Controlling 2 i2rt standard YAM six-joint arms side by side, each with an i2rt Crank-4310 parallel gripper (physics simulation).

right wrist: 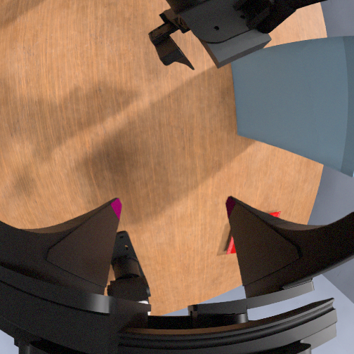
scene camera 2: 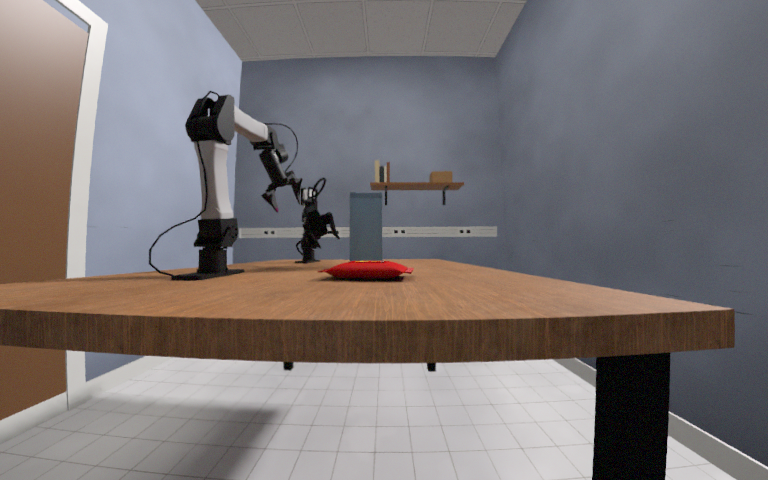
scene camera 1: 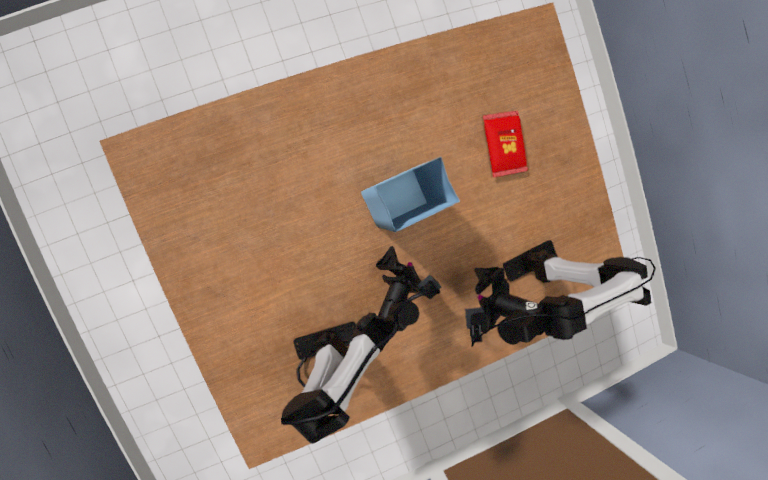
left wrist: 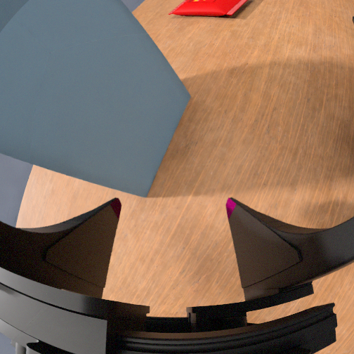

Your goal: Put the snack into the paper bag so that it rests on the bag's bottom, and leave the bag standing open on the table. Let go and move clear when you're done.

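The snack, a red packet, lies flat on the table, right of the bag in scene camera 1; the right wrist view shows parts of it behind a finger. The blue paper bag stands upright and open. Its visible interior holds no snack. My left gripper is open and empty, near the bag's lower side in scene camera 1. My right gripper is open and empty, raised above the table, apart from the bag and snack.
The wooden table carries both arms. The two forearms reach inward, with their wrists fairly near each other below the bag in scene camera 1. A wall shelf with books and a box is in the background.
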